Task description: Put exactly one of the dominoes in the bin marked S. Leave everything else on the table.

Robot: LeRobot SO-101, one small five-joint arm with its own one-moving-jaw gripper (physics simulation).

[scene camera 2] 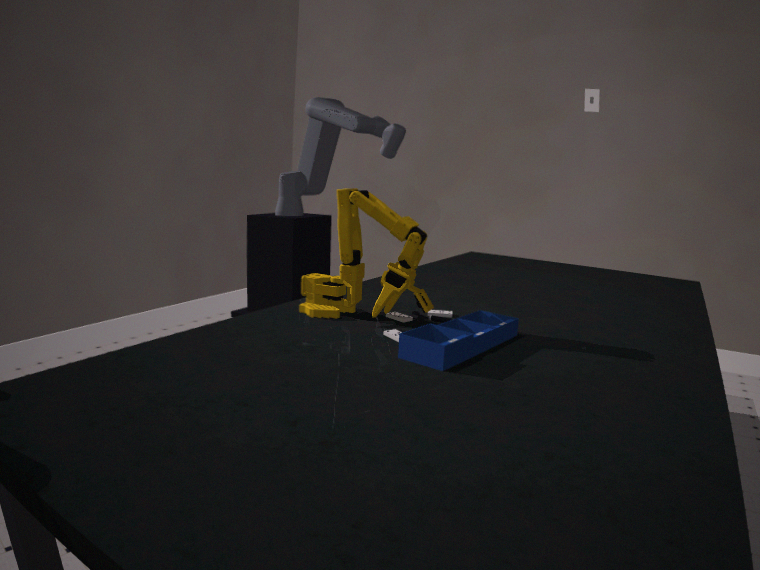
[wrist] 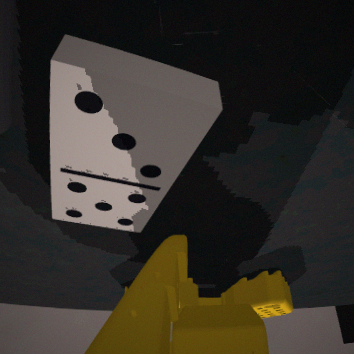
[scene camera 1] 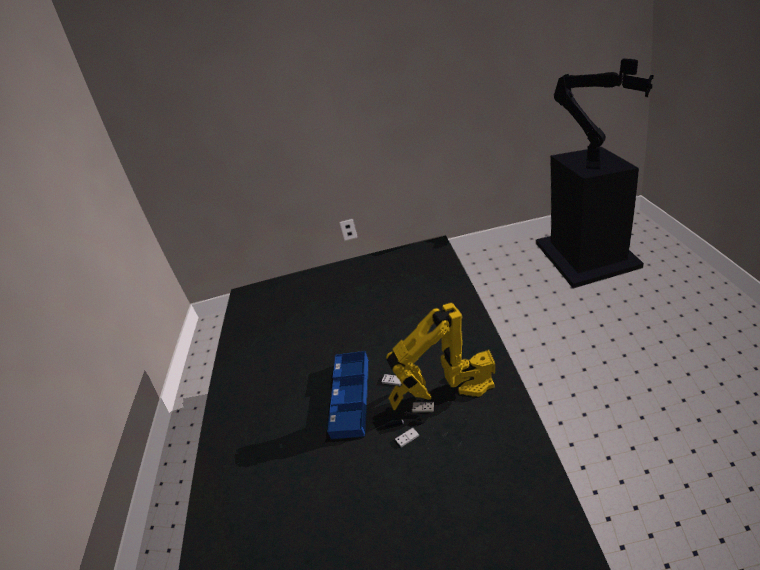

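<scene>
Three white dominoes lie flat on the dark table: one partly behind the arm in scene camera 1, one by the jaws, and one farther forward. My gripper is open and low over the table, close to the middle domino. In the wrist view one jaw shows, and a domino with three and five pips lies beyond its tip, up and to the left. The blue bin row has three compartments; its labels are too small to read.
Small dark things lie between the middle and front dominoes and are hard to make out. The bin row stands just beyond the dominoes from the arm's base. A second arm stands on a black pedestal off the table.
</scene>
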